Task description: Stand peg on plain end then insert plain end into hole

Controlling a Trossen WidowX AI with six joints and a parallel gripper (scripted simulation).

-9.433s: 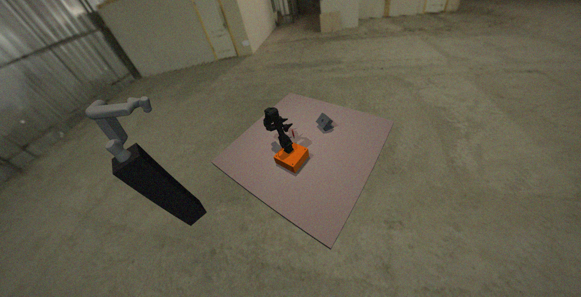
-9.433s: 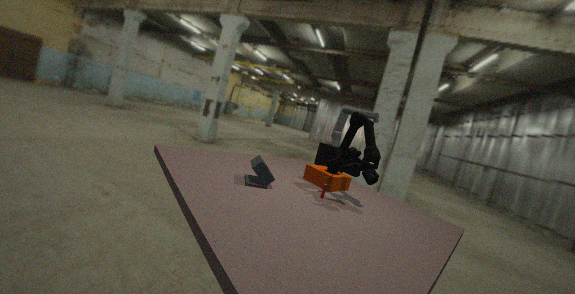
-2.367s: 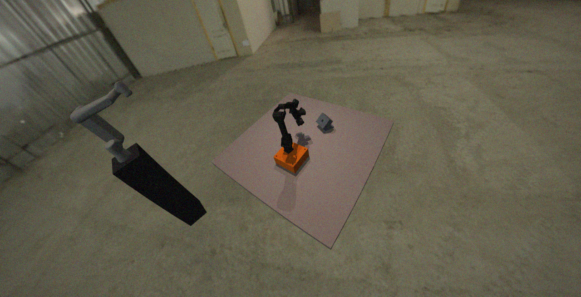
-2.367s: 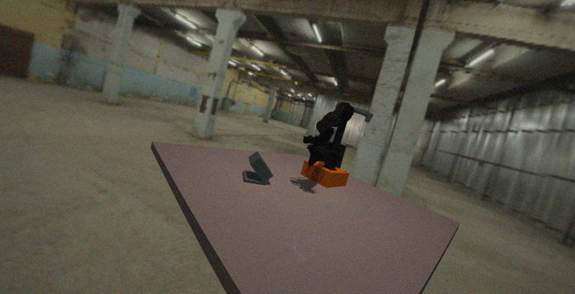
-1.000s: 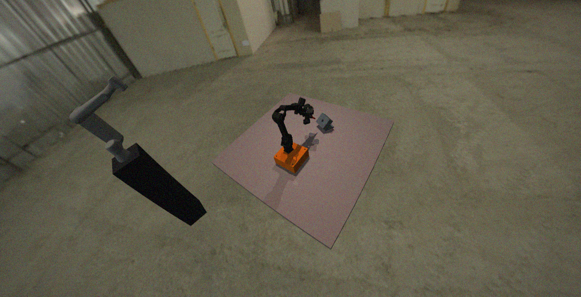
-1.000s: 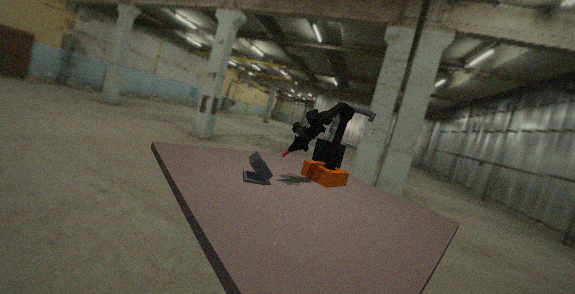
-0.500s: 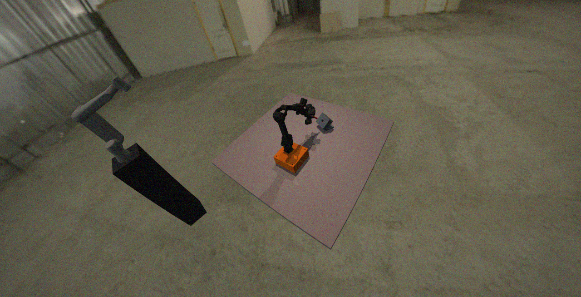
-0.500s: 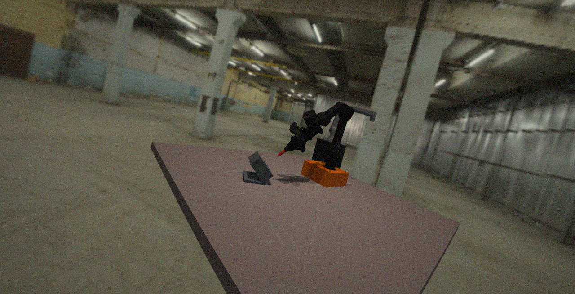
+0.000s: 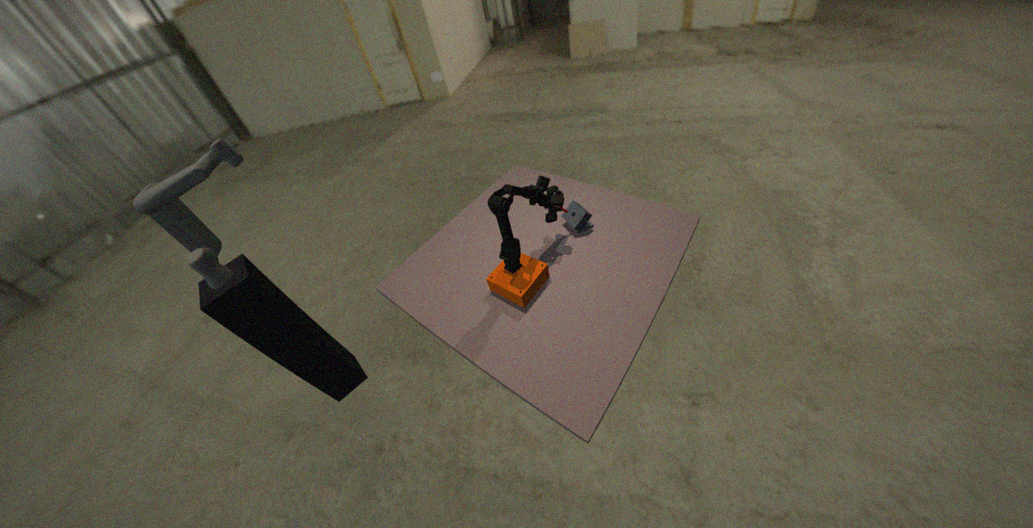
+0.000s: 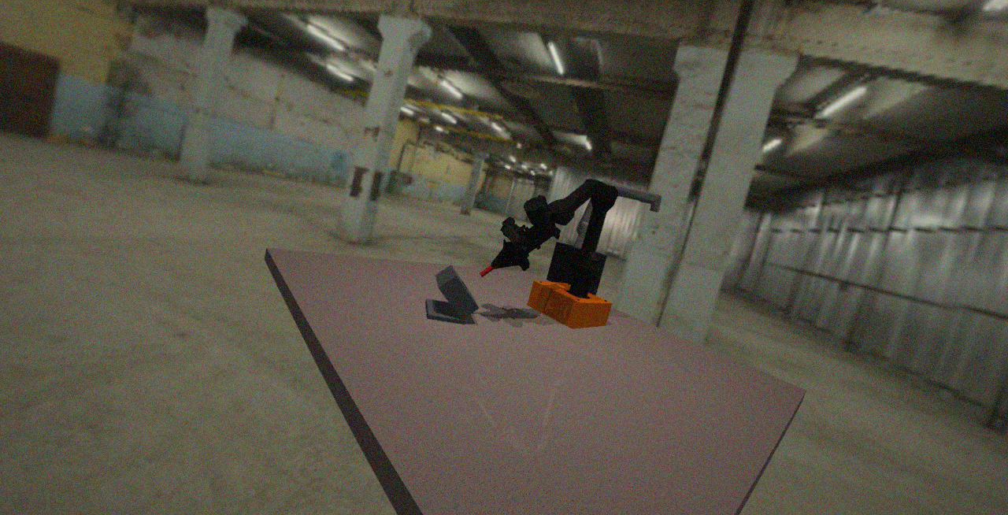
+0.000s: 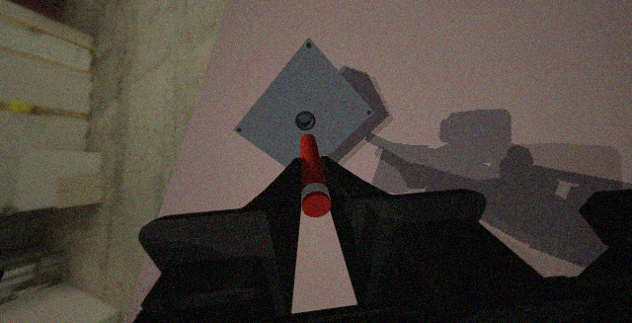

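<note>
The grey sloped panel lies 80 mm ahead of my gripper tip, 30 mm to the right of it and 90 mm below it. Also, from my gripper tip: flat foot (100 mm ahead, 40 mm to the right, 150 mm below); then red peg (10 mm behind, 10 mm above).
</note>
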